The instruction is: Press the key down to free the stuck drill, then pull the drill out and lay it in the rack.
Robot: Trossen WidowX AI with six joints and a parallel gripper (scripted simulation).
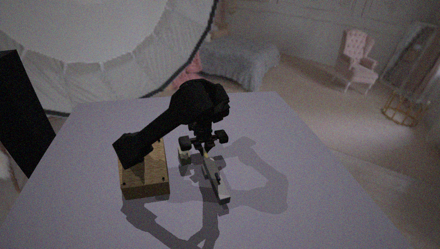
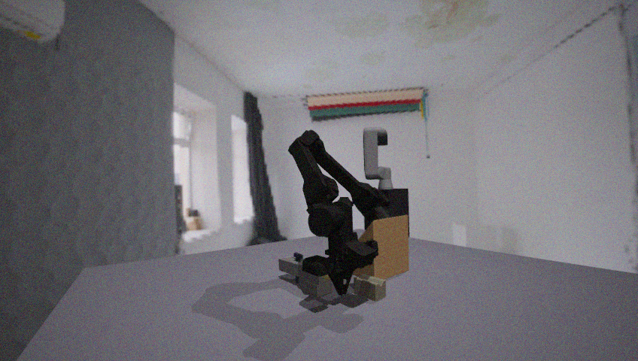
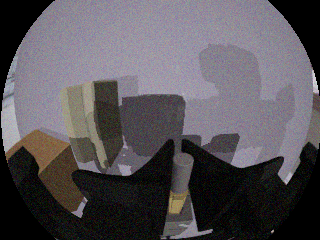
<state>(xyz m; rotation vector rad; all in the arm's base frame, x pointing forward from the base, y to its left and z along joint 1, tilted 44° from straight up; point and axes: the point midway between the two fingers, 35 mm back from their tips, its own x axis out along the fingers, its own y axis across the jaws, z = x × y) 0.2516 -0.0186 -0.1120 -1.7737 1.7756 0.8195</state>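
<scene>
My gripper tip is now 50 mm to the left of the drill and 30 mm below it. From my gripper tip the other things lie so: rack: 80 mm behind, 10 mm to the left; then key: 170 mm to the right, 30 mm above, 10 mm ahead.
</scene>
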